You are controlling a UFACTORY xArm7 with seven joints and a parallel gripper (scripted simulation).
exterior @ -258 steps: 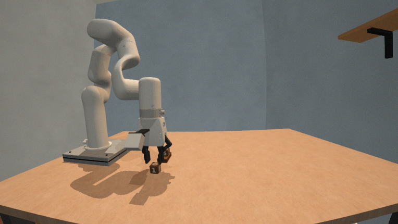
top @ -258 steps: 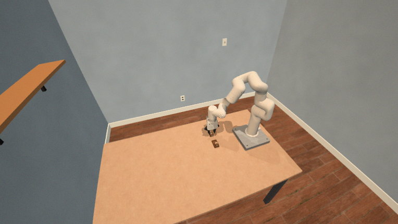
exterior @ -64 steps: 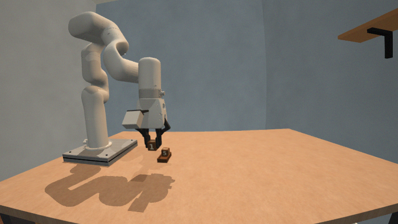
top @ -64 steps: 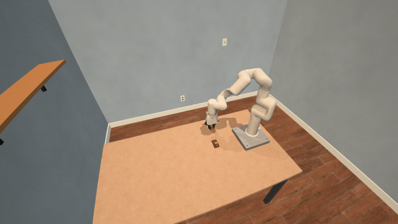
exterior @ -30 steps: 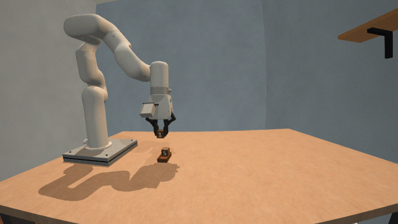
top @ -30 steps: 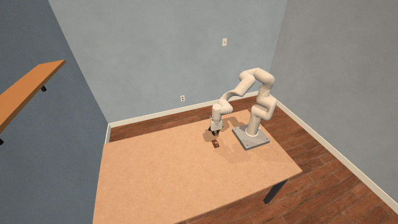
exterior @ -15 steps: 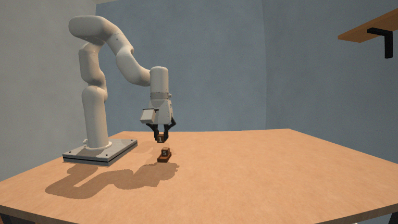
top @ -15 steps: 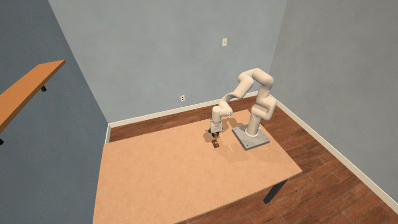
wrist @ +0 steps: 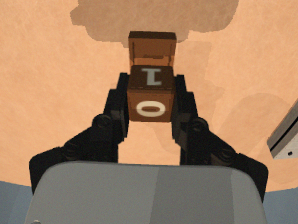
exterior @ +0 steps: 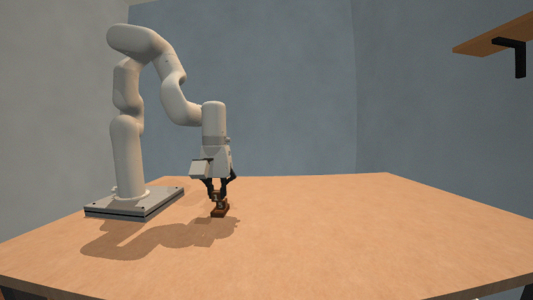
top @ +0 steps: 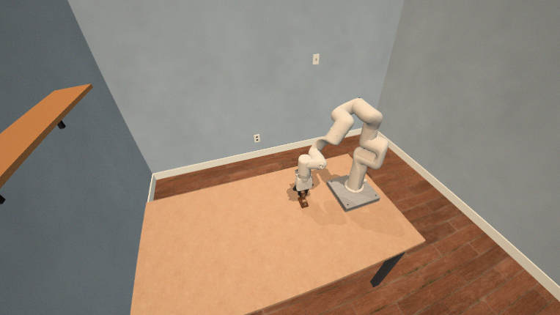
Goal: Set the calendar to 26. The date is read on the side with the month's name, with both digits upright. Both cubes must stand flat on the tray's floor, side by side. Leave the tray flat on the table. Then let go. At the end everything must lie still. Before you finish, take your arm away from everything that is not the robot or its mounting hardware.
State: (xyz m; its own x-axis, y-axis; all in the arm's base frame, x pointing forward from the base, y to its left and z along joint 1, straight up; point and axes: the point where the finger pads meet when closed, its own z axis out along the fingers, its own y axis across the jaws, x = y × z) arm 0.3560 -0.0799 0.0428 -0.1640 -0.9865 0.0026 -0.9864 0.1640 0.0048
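Now: hand 2 cm to the right of the brown tray and 7 cm above it. From my hand the other things lie so: brown cube (1 cm below).
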